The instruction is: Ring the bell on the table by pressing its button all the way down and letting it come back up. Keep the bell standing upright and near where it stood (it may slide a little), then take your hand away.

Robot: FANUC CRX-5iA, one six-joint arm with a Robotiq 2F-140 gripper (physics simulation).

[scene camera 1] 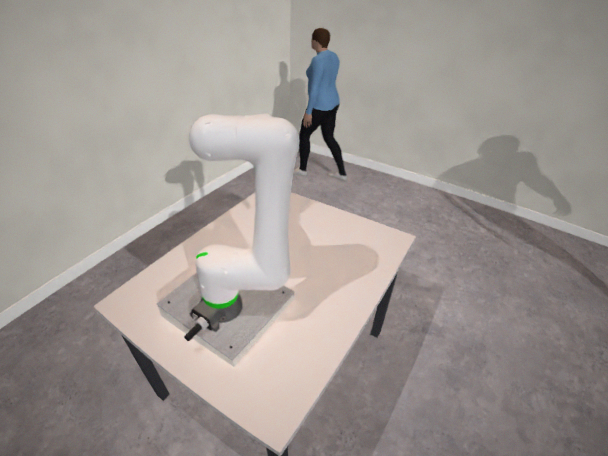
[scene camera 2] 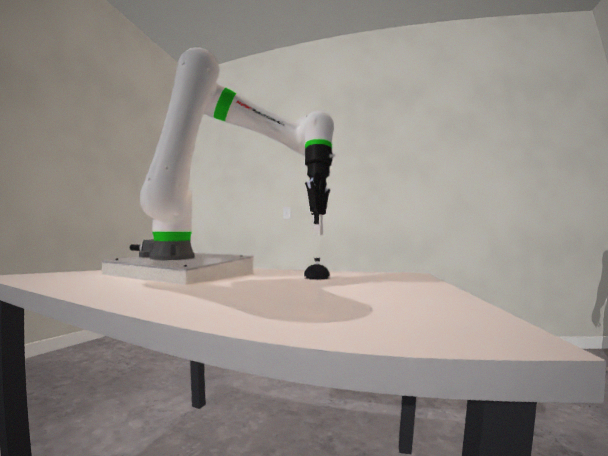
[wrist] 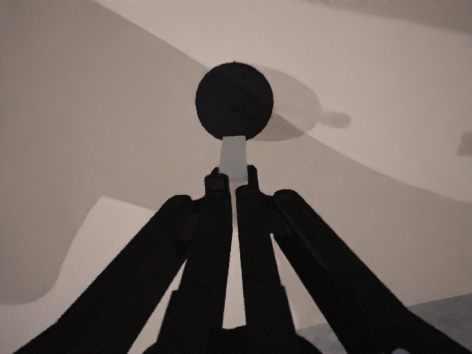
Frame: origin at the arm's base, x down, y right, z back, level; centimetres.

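Where they show: gripper, fingertip midpoint: (scene camera 2: 317,234) (wrist: 235,154); arm's base, origin of the base link: (scene camera 1: 221,305) (scene camera 2: 172,257).
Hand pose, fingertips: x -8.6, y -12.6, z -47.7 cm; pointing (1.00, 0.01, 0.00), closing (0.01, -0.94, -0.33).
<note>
Things, the pixels of their centre, and the offset from my fingertips. Level surfaces: height alone.
- bell, body centre: (wrist: 233,109) (scene camera 2: 317,268) dx +10.9, dy +0.3, dz +0.2 cm
- small black dome with a button, body centre: (wrist: 233,116) (scene camera 2: 317,261) dx +8.7, dy +0.3, dz +0.2 cm
- table, its level: dx +14.2 cm
The bell (scene camera 2: 316,272) (wrist: 234,100) is a small black dome with a button (scene camera 2: 317,259) on top. It stands upright on the table (scene camera 2: 425,325) (scene camera 1: 340,300). My gripper (scene camera 2: 319,230) (wrist: 235,154) is shut with nothing between its fingers. It points down and hangs above the bell, with a clear gap between the light fingertips and the button in the second scene view. In the wrist view the fingertips overlap the near edge of the dome. The bell and the gripper are hidden behind the arm in the first scene view.
The arm's base plate (scene camera 1: 260,312) (scene camera 2: 145,270) sits on the table to the left of the bell in the second scene view. The white arm (scene camera 1: 272,210) (scene camera 2: 172,135) reaches over the table. A person (scene camera 1: 323,82) in a blue top is on the floor beyond the table.
</note>
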